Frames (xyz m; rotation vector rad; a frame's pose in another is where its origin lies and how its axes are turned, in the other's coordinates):
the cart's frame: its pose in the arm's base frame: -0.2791 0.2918 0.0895 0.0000 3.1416 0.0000
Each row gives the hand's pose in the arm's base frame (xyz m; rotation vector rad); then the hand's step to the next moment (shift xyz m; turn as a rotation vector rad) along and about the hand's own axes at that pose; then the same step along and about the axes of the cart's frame.
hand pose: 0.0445 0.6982 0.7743 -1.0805 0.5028 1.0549
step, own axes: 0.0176 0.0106 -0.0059 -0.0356 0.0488 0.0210
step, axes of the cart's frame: 0.0006 0.0034 0.0211 0.0620 0.0069 -0.0139
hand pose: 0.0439 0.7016 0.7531 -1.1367 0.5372 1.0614
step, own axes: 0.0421 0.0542 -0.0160 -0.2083 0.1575 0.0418
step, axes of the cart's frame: 0.0271 0.0044 0.0649 0.2372 -0.0390 -0.1103
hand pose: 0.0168 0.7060 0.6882 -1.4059 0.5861 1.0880
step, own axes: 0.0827 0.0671 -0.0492 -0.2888 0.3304 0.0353
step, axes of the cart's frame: 0.0086 -0.0376 0.1108 0.4192 -0.0946 -0.0958
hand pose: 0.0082 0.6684 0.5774 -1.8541 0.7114 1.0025
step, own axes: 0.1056 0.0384 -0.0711 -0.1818 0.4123 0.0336
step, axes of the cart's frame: -0.0484 -0.0880 0.0871 0.4285 -0.1400 0.0307
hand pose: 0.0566 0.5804 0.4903 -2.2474 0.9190 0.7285
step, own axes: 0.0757 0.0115 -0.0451 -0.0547 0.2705 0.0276
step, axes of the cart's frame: -0.0492 -0.0700 0.0241 0.2432 -0.1152 0.0672
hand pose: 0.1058 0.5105 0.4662 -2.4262 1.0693 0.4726
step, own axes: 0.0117 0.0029 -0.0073 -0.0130 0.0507 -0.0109
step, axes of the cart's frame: -0.0063 -0.0126 0.0001 0.0453 -0.0283 -0.0022
